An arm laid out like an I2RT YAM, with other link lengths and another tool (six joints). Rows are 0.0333 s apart.
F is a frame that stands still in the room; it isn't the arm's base.
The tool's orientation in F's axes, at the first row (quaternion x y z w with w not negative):
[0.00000 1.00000 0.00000 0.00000]
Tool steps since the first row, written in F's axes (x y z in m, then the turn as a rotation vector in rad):
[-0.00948 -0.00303 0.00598 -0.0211 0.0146 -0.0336]
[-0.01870 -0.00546 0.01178 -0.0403 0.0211 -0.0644]
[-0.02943 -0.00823 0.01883 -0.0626 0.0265 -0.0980]
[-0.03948 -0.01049 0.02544 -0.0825 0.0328 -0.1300]
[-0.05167 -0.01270 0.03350 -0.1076 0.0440 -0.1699]
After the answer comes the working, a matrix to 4 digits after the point.
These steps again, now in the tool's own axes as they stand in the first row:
[0.00948 -0.00303 -0.00598 0.0211 0.0146 0.0336]
[0.01870 -0.00546 -0.01178 0.0403 0.0211 0.0644]
[0.02943 -0.00823 -0.01883 0.0626 0.0265 0.0980]
[0.03948 -0.01049 -0.02544 0.0825 0.0328 0.1300]
[0.05167 -0.01270 -0.03350 0.1076 0.0440 0.1699]

The tool's axes in the first row as the columns of a matrix, in F's axes (rounded; the answer above uses it unrounded):
[-1.0000 0.0000 0.0000]
[0.0000 1.0000 0.0000]
[0.0000 0.0000 -1.0000]

